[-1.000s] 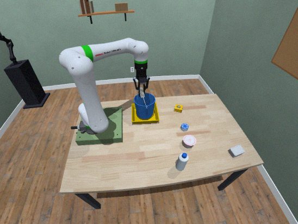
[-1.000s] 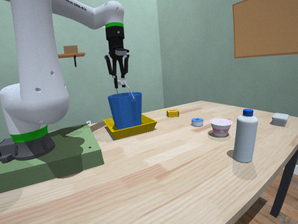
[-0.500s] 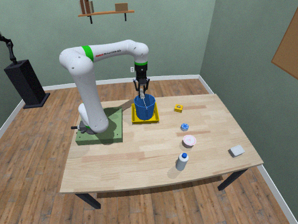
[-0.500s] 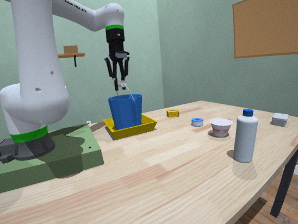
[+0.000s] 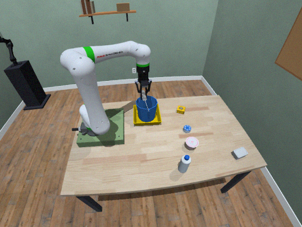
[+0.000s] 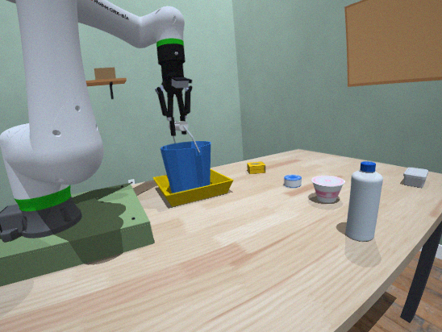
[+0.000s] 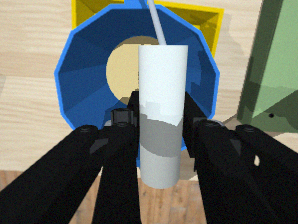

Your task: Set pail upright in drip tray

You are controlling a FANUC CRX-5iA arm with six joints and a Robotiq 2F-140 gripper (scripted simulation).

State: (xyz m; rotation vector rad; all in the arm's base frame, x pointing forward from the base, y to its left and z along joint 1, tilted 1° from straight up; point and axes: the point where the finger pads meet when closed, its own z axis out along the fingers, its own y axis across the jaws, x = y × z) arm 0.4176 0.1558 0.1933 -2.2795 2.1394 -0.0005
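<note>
Now: the blue pail 100 mm below my hand and 20 mm ahead of it. Also, from my hand: white bottle 550 mm to the right, 210 mm ahead, 170 mm below; yellow drip tray 230 mm below, 20 mm ahead; grey box 700 mm ahead, 520 mm to the right, 230 mm below.
</note>
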